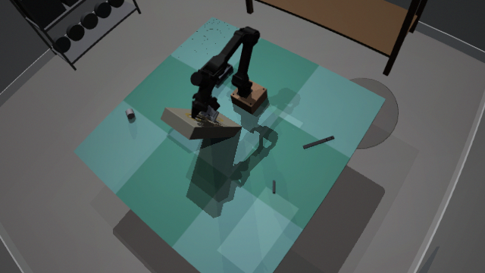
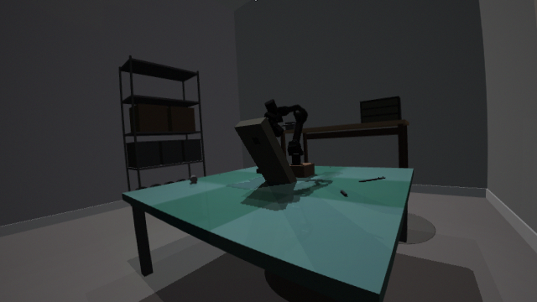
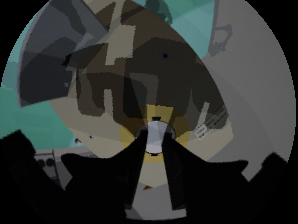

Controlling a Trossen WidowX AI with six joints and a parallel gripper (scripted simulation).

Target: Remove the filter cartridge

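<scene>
My gripper tip is now 10 mm short of the grey round filter cartridge and 10 mm above it. Also, from my gripper tip: short rod (420 mm to the left, 270 mm below); dark square tray (430 mm behind, 260 mm to the right, 260 mm below).
</scene>
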